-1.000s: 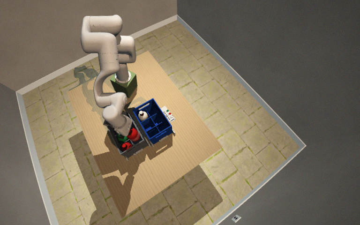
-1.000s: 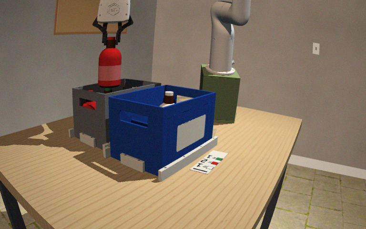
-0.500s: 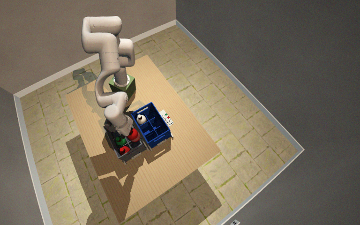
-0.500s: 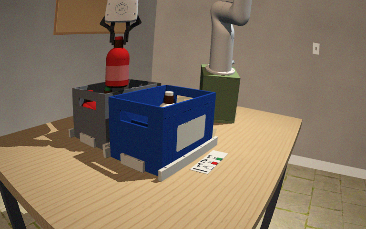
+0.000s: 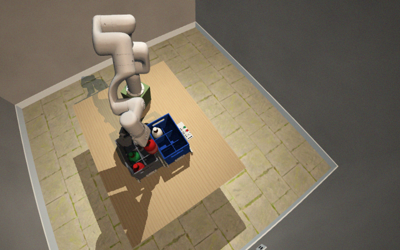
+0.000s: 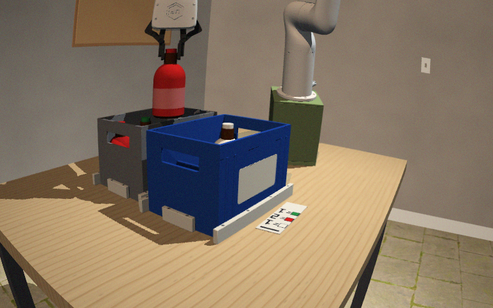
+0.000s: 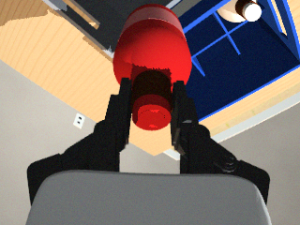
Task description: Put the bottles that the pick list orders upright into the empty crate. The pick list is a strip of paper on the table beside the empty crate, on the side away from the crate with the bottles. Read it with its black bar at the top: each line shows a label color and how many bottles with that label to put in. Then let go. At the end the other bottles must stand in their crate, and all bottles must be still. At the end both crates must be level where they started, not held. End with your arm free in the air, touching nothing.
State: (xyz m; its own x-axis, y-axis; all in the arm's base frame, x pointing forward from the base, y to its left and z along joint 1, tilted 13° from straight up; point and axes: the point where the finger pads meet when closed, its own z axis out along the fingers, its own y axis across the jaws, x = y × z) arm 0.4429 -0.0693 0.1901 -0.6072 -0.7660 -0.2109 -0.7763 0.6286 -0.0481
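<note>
Right now the red bottle is 70 mm below my hand. Also, from my hand: grey crate: 50 mm behind, 100 mm to the right, 250 mm below; then blue crate: 60 mm behind, 120 mm to the left, 250 mm below; then green-label bottle: 40 mm behind, 140 mm to the right, 250 mm below.
</note>
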